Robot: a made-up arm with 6 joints.
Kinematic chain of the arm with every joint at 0, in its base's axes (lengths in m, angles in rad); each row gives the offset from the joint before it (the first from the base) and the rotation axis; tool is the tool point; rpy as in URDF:
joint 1: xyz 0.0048 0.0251 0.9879 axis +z
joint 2: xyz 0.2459 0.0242 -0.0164 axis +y
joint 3: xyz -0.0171 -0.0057 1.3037 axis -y
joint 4: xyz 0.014 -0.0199 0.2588 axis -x
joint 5: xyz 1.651 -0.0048 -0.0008 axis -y
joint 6: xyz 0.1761 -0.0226 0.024 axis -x
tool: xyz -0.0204 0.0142 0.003 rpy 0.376 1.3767 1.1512
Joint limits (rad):
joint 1: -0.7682..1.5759
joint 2: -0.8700..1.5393
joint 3: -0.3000..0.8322
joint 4: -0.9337..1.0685
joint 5: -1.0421..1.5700
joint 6: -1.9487..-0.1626
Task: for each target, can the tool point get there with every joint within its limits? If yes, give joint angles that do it. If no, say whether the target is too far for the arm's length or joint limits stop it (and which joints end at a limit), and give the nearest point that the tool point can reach.
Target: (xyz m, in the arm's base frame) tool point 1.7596 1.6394 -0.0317
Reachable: yes | joints 0.7860 1.2244 -0.0106 -0.5582 1.2396 -0.7063
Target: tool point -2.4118 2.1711 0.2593
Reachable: no: joint limits stop it (at a limit: joint 1, joint 4, joint 6) | nearest point -0.1363 2.1827 0.2593 | short by 2.276 m
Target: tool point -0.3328 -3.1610 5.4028
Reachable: no: too far | nearest point -0.1375 -1.3181 3.5323 | short by 2.633 m
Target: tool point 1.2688 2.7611 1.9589
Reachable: yes | joints 1.1580 0.8525 0.7079 -0.2778 0.6837 -1.1872
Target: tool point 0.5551 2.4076 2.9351
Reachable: yes | joints 1.3555 0.4263 0.7064 -0.2808 -0.0770 -0.9293
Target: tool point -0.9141 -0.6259 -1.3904
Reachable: no: joint limits stop it (at a limit: joint 1, joint 2, joint 3, joint 5, joint 6) | nearest point 0.8387 -0.8921 -0.7253 | short by 1.894 m
